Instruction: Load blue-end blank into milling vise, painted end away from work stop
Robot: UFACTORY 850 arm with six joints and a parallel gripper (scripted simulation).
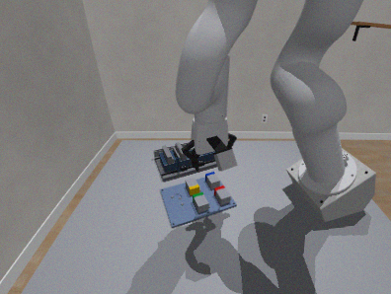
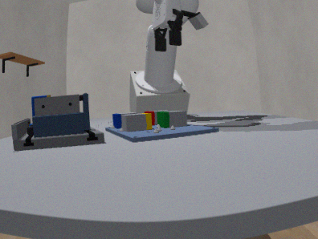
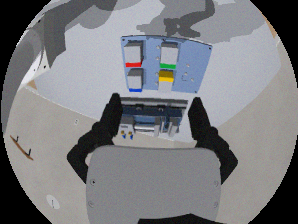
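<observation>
The green-ended blank lies 190 mm below my hand and 30 mm ahead of it. The rest, counted from my hand: yellow-ended blank (190 mm below, 80 mm to the right, 70 mm ahead); then red-ended blank (190 mm below, 50 mm behind, 40 mm to the right); then plate (210 mm below, 50 mm ahead, 40 mm to the right).
</observation>
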